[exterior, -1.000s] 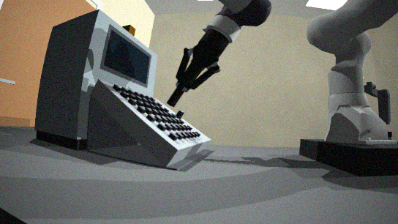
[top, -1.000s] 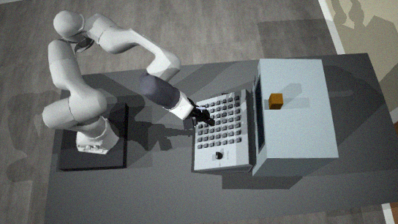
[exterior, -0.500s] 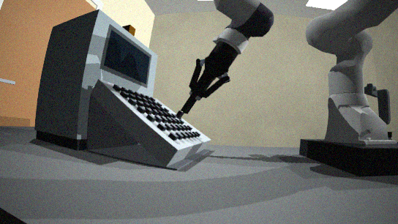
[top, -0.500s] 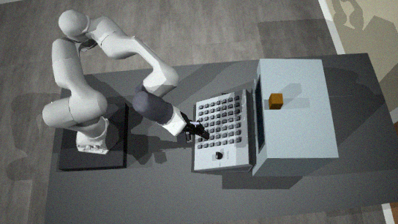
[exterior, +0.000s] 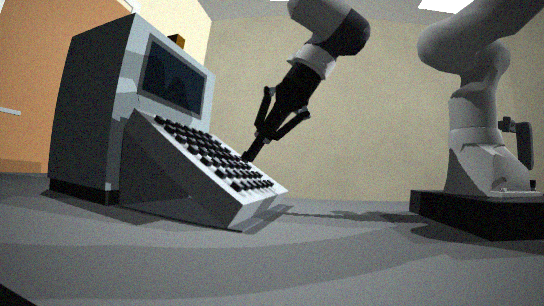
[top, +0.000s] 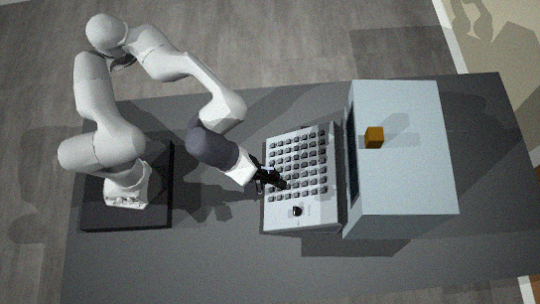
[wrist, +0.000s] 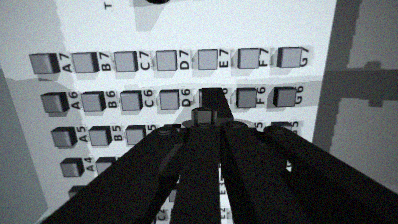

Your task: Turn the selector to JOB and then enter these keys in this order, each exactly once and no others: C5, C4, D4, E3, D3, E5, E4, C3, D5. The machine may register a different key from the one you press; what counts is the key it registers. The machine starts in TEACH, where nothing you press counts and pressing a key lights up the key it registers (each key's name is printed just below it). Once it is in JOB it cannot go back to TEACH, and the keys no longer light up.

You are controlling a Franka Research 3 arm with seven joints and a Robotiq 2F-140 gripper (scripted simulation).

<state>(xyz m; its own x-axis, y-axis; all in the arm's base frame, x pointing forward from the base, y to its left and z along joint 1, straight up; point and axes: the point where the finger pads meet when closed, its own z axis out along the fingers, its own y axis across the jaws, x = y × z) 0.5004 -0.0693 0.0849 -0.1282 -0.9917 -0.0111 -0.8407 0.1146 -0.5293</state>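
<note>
Now: hand 40 mm above the E6 key and 30 mm short of it. Round my hand: E5 key 40 mm below, 30 mm to the left, 30 mm ahead; C6 key 90 mm ahead, 10 mm to the right; D6 key 60 mm ahead, 20 mm below, 10 mm to the right.
</note>
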